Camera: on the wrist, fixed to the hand. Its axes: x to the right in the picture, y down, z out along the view.
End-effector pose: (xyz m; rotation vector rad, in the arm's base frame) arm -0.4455 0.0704 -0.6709 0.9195 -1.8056 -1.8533
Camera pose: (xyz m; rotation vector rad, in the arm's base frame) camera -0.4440 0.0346 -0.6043 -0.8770 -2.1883 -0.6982
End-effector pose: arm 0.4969 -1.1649 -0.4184 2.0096 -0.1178 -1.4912
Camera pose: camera 0.5472 -1.2116 -0.3868 1.0083 -1.8375 -0.9094
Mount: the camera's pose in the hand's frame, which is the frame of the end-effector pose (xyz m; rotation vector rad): 0.0113 0.0684 -0.0301 0.4648 -0.5835 1.4880
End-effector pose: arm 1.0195 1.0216 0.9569 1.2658 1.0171 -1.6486
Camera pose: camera 1.0909 1.0240 0.9322 1.1507 -0.6655 -0.8595
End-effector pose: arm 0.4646 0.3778 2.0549 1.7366 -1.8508 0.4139
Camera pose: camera 0.4031 0.3937 2.0958 -0.2146 2.5765 -0.7294
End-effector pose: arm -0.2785 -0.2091 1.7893 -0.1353 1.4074 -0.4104
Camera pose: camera -0.2931 -0.1456 1.7511 1.0445 0.5191 0.5302
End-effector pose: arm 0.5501 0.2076 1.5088 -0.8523 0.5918 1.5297
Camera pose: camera 0.4881 0.1811 1.4746 0.6367 1.1616 2.6008
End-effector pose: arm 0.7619 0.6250 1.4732 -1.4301 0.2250 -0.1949
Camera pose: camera 0.7646 0.6022 1.4012 -0.5324 0.6394 1.2824
